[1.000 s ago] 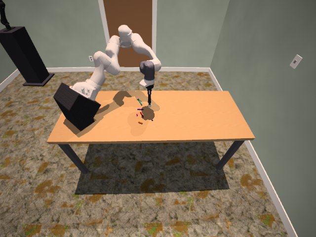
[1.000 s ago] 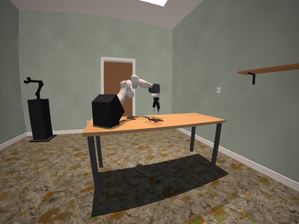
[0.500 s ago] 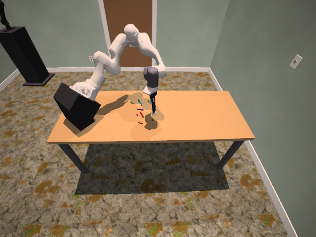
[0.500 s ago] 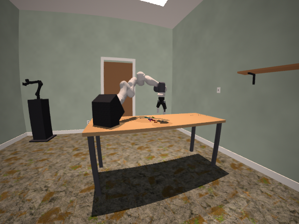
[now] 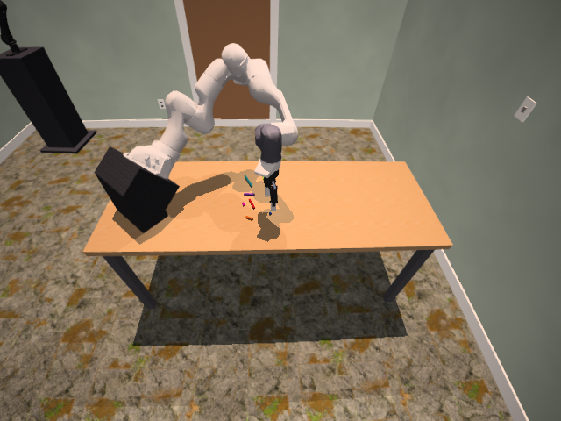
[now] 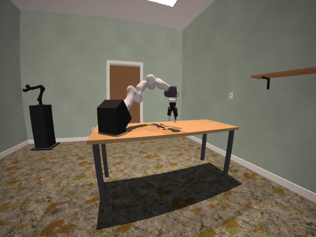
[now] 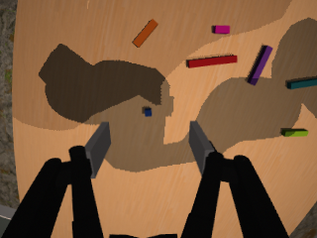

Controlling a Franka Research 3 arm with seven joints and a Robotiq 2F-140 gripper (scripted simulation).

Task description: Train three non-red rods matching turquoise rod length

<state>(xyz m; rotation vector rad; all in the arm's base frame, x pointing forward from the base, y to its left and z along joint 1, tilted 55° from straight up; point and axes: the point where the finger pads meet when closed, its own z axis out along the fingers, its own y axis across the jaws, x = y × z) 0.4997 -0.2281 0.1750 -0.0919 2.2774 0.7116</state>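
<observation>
The blue rod is 100 mm below my hand. From my hand the other things lie so: magenta rod: 150 mm behind, 50 mm to the left, 100 mm below; red rod: 100 mm behind, 60 mm to the left, 100 mm below; orange rod: 100 mm behind, 40 mm to the right, 100 mm below.
</observation>
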